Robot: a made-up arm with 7 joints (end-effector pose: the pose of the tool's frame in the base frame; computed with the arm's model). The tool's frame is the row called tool.
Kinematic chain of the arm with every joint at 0, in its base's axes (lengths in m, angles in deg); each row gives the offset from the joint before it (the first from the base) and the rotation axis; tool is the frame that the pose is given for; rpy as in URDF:
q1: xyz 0 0 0.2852 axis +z
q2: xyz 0 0 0 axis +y
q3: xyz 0 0 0.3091 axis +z
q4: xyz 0.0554 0 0 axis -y
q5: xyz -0.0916 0 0.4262 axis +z
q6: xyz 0 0 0 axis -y
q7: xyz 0.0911 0 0 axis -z
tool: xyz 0 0 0 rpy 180 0 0
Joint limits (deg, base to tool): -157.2..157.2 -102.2..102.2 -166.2..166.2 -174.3..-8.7 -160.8..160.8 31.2..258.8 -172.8..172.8
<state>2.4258 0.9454 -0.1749 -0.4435 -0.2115 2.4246 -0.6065</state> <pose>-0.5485 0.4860 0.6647 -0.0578 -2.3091 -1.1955</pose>
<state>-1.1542 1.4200 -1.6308 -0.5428 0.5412 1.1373 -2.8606</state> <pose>0.0647 -0.8100 0.3981 -2.0436 -0.9080 0.6860</pose>
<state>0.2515 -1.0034 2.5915 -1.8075 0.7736 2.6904 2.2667</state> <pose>-0.5910 0.1920 0.1056 -2.9825 -0.1699 0.0747</pose>
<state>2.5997 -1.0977 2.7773 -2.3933 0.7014 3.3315 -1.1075</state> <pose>0.1359 -0.3323 -0.0177 2.7736 -0.4433 -0.5528</pose>
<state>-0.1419 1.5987 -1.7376 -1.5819 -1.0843 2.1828 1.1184</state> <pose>0.3377 -0.6113 0.3204 0.4998 -0.3601 -0.4058</pose>
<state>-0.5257 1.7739 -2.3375 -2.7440 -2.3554 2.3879 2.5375</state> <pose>-0.1960 -0.1619 0.4712 0.1722 -0.3352 -0.8775</pose>
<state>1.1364 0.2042 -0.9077 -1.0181 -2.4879 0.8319 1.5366</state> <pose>0.4566 0.1771 0.9143 -0.2753 -1.3657 1.5012</pose>
